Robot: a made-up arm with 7 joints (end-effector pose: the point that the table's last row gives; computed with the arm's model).
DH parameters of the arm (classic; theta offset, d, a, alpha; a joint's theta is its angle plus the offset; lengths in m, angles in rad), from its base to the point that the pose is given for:
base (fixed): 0.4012 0 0.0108 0
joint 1: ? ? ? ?
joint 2: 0 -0.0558 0.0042 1.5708
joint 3: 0 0.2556 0.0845 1.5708
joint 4: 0 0.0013 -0.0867 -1.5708
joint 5: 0 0.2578 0.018 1.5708
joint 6: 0 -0.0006 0.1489 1.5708
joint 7: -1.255 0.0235 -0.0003 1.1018
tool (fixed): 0.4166 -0.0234 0 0
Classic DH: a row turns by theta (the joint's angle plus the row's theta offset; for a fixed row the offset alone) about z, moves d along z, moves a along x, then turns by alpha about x.
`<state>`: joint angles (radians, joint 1 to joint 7).
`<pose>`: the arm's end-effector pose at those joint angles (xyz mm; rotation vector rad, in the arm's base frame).
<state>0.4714 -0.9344 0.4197 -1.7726 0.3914 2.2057 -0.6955</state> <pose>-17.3 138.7 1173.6 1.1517 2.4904 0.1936</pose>
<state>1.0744 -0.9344 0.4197 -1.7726 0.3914 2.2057 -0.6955</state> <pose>-88.8 99.5 1173.6 0.3660 2.7639 0.3522</pose>
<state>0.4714 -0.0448 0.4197 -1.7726 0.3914 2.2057 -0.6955</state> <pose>376.6 339.5 943.8 -1.0715 -2.6533 0.8013</pose>
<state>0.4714 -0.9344 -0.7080 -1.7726 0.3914 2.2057 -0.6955</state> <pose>172.4 -364.9 1092.9 -2.0665 -1.8203 -0.7395</pose>
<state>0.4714 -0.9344 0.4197 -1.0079 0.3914 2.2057 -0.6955</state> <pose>-263.5 -63.7 1212.7 0.7932 2.1334 1.0695</pose>
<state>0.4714 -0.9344 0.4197 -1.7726 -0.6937 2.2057 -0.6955</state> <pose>-50.1 193.7 1136.0 1.3036 1.3552 -0.1372</pose>
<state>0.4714 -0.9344 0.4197 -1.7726 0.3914 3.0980 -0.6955</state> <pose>-98.6 18.2 1162.3 1.1308 2.0060 1.3145</pose>
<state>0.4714 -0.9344 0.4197 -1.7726 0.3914 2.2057 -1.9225</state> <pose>-31.3 141.2 1154.2 0.2173 1.6338 -0.0054</pose>
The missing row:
joint 1: -0.4012 0.5949 0.0168 -1.5708
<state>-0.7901 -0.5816 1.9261 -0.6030 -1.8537 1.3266 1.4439</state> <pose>-125.1 365.2 1132.2 2.2079 0.4477 2.1359</pose>
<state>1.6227 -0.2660 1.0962 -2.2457 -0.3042 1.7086 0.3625</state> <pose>-353.1 211.1 709.7 0.3271 1.9709 -0.7930</pose>
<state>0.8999 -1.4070 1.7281 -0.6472 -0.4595 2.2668 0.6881</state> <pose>-492.0 -419.7 661.8 -0.8590 2.5498 1.3723</pose>
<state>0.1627 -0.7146 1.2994 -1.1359 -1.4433 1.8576 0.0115</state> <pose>-290.5 320.4 1056.3 1.4411 1.0271 0.6488</pose>
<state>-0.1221 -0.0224 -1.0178 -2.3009 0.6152 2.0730 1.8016</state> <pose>173.8 -471.0 678.2 -0.2998 1.7711 -0.6964</pose>
